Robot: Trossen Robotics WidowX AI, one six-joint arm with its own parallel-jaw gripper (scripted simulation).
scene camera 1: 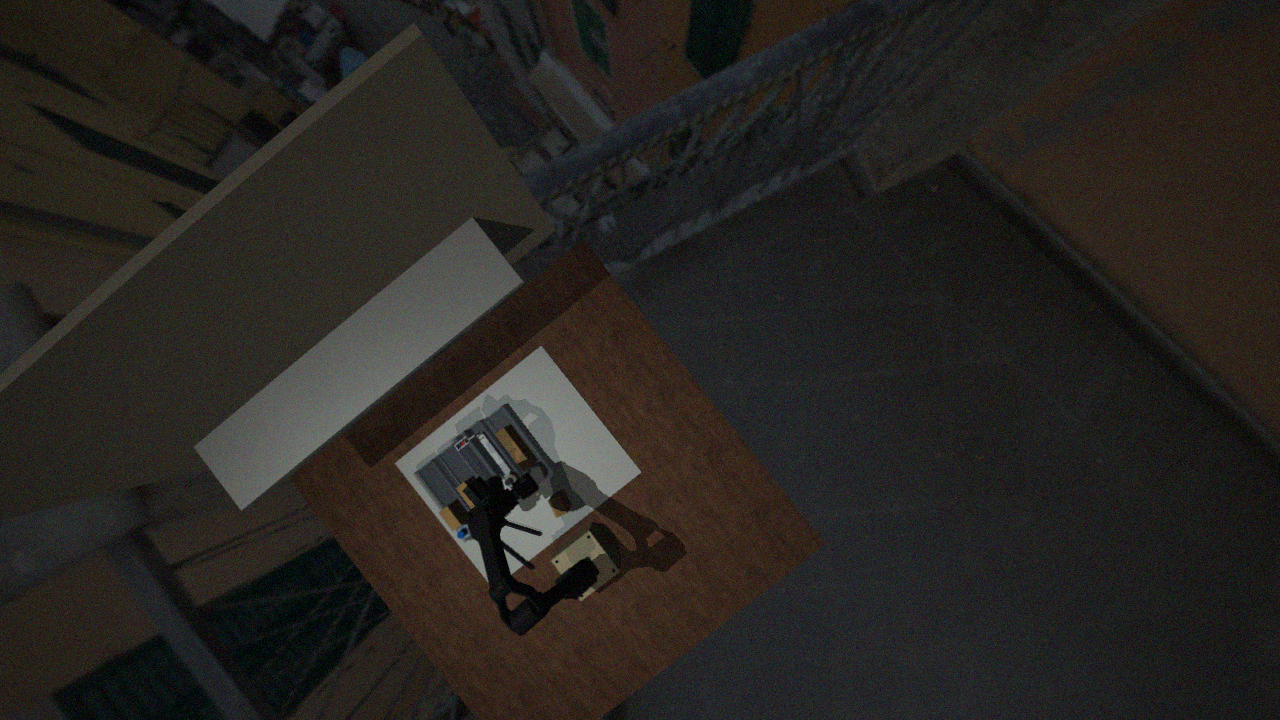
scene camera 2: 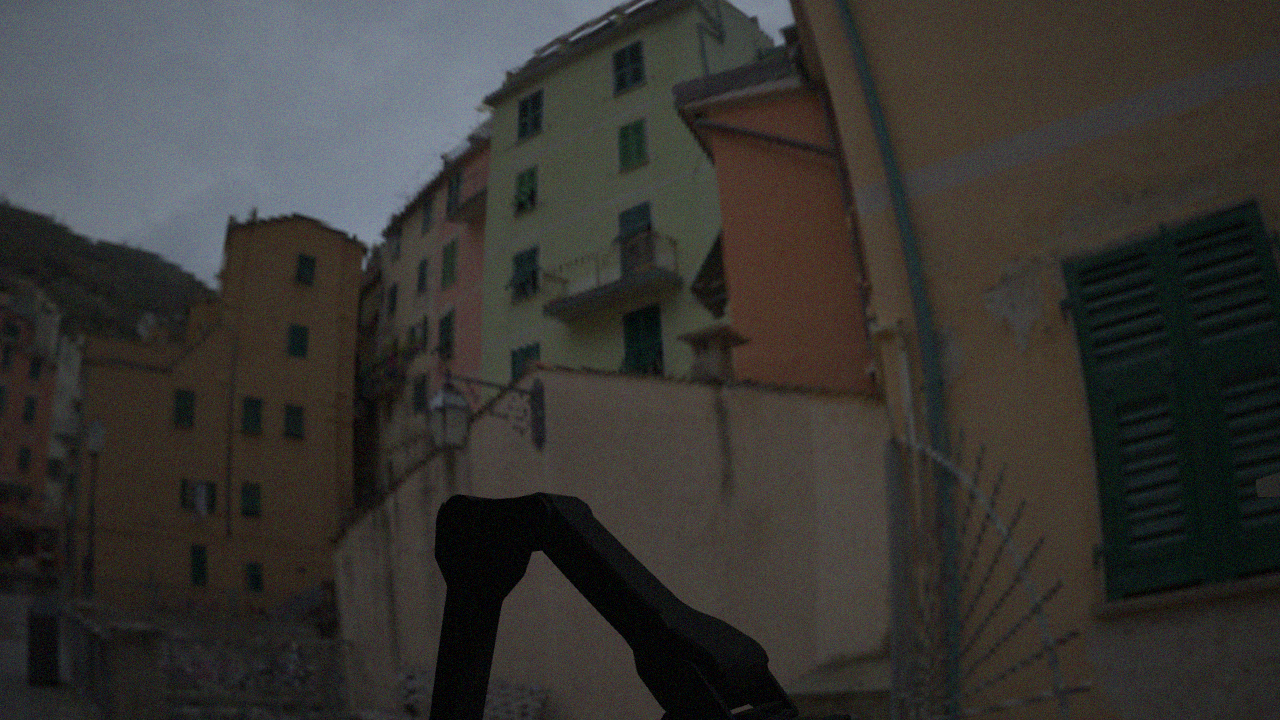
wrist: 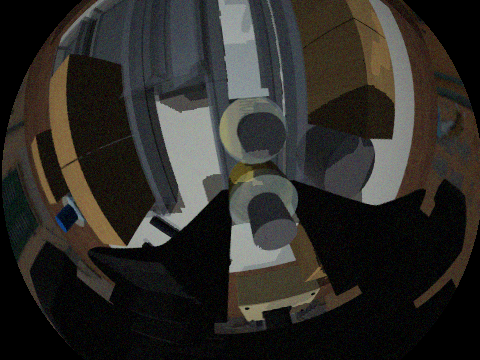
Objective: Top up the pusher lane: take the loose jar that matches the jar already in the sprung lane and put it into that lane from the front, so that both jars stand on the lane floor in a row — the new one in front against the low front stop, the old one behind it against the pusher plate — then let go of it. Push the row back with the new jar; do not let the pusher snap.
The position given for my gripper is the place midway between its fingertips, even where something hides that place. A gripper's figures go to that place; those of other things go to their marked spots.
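Of what I see here, a tan box [wrist: 310, 266] is 0.20 m from the lens. The spot on the tan box and the one on a grey cylinder [wrist: 341, 163] are 0.13 m apart, while the grey cylinder is 0.12 m from the lens. My gripper [wrist: 258, 191] is 0.10 m from the lens.
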